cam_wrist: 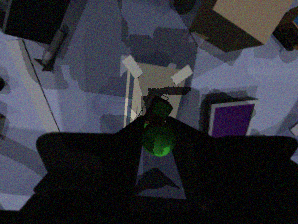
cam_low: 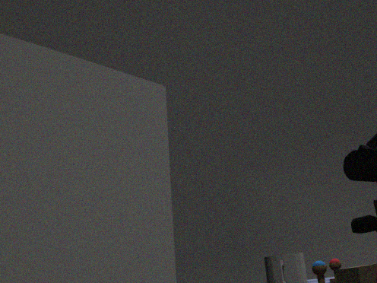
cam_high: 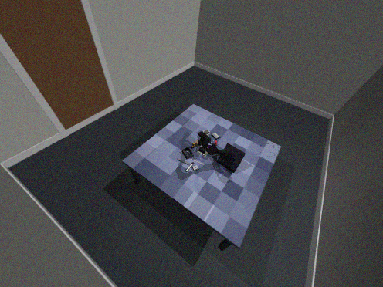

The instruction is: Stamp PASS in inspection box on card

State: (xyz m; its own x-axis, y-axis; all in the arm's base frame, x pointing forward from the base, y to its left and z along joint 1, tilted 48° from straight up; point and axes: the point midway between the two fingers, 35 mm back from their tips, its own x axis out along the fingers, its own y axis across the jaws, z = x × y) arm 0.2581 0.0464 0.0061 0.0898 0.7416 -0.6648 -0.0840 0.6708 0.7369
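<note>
Right now my gripper tip is 4 cm above the card. The rest, counted from my gripper tip: ink pad: 2 cm behind, 11 cm to the right, 3 cm below; then tan box: 11 cm ahead, 6 cm to the right, 1 cm below; then green-knobbed stamp: right at my gripper tip.
</note>
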